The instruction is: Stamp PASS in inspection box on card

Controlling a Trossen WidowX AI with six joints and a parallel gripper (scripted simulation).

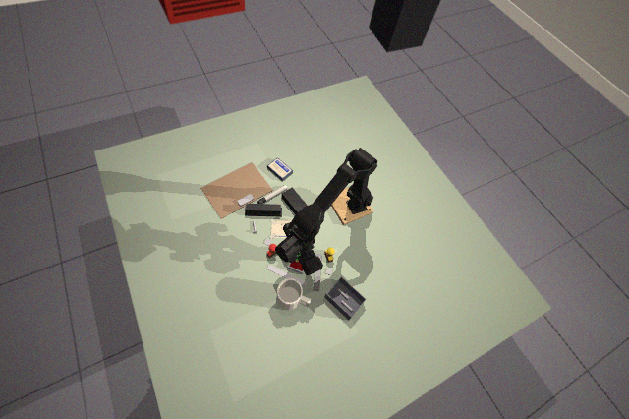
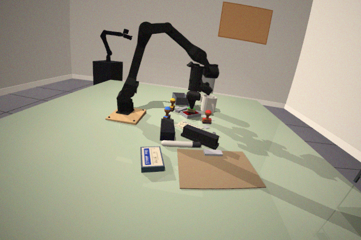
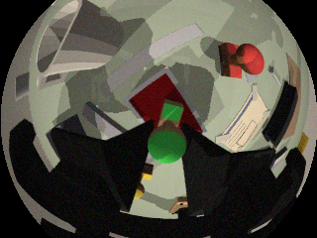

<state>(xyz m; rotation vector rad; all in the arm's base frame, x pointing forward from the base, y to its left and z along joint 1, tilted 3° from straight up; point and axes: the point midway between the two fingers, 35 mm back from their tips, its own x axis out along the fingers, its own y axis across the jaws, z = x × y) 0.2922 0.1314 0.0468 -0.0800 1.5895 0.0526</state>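
The green-knobbed stamp lies 10 mm below my gripper tip. Round my gripper tip: cream card: 130 mm to the right, 40 mm below, 10 mm ahead; then red ink pad: 40 mm below; then red-knobbed stamp: 80 mm ahead, 60 mm to the right, 20 mm below.
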